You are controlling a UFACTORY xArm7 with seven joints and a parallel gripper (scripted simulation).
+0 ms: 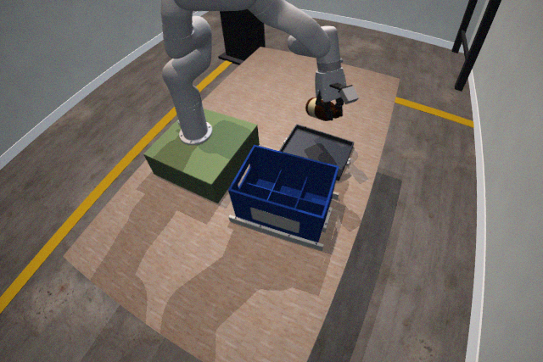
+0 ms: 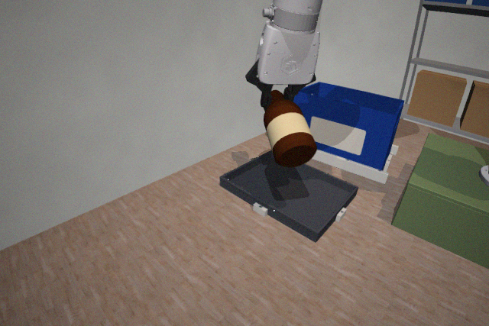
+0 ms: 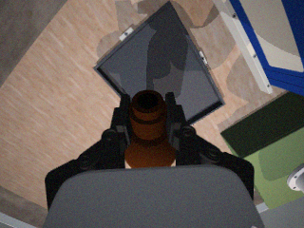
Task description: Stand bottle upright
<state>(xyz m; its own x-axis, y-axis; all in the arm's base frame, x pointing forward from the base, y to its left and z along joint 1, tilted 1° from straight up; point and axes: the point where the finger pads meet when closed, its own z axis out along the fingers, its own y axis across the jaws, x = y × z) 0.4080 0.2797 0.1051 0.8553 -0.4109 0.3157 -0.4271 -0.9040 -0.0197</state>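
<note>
Right now the brown bottle is 40 mm behind my hand, 30 mm below it and 20 mm to the left of it. Also, from my hand: dark grey tray: 190 mm below, 40 mm behind, 30 mm to the right; blue crate: 300 mm to the right, 120 mm below, 10 mm ahead.
</note>
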